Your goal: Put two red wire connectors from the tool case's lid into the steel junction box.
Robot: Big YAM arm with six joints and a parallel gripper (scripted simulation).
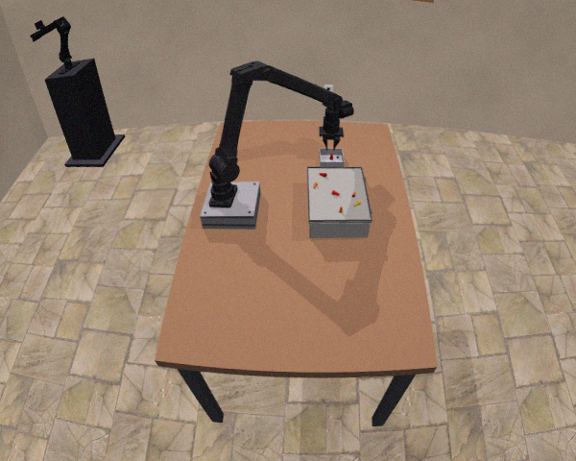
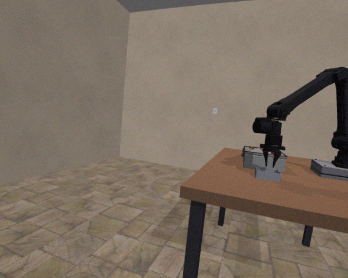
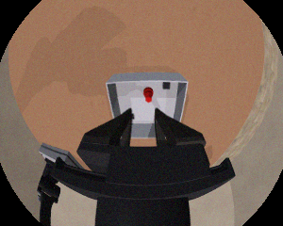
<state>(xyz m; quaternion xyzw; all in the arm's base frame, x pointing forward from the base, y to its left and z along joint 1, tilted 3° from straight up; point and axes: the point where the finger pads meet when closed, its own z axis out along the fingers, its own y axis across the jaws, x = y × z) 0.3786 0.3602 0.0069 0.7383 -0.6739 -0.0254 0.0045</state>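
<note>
My hand is 5 cm short of the grey tool case and 32 cm to the left of it. Also, from my hand: yellow wire connector (12 cm ahead, 38 cm to the right, 3 cm above).
</note>
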